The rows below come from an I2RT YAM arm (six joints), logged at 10 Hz.
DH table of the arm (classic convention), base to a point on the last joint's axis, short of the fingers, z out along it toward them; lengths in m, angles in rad. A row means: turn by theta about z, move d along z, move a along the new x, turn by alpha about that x. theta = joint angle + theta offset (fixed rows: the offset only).
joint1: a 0.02  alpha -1.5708  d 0.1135  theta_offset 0
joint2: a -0.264  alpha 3.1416  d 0  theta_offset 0
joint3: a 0.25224  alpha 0  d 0  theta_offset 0.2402
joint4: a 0.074  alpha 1.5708  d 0  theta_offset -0.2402
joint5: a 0  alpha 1.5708  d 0  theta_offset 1.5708
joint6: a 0  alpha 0  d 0.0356  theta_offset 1.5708
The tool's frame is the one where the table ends.
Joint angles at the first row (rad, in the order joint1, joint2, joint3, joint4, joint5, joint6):
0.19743 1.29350 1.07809 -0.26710 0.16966 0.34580
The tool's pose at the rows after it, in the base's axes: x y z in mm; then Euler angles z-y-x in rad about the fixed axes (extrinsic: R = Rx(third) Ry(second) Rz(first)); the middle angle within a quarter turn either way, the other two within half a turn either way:
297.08, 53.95, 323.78, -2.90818, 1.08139, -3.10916
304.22, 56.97, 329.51, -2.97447, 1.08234, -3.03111
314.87, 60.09, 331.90, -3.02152, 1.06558, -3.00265
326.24, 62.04, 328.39, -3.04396, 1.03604, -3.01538
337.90, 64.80, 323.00, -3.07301, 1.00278, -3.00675
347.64, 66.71, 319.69, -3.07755, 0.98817, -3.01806
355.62, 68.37, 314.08, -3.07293, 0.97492, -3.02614
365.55, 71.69, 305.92, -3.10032, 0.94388, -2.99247
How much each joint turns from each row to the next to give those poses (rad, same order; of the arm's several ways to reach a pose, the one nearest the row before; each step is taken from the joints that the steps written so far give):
0.00097 0.02360 0.02527 -0.01517 -0.00998 0.01018
0.00101 0.02809 0.04163 -0.00687 -0.03515 0.00216
0.00124 0.04553 0.05080 -0.01909 -0.01560 -0.01984
-0.00119 0.05010 0.03952 -0.01973 -0.00113 -0.03079
-0.00004 0.05198 0.03676 -0.01648 -0.01156 -0.01849
0.00014 0.04108 0.03119 -0.00577 0.00299 -0.01243
0.00031 0.03411 0.01618 0.00393 0.00189 -0.00053
0.00108 0.04572 0.02382 -0.00426 -0.02482 0.00312

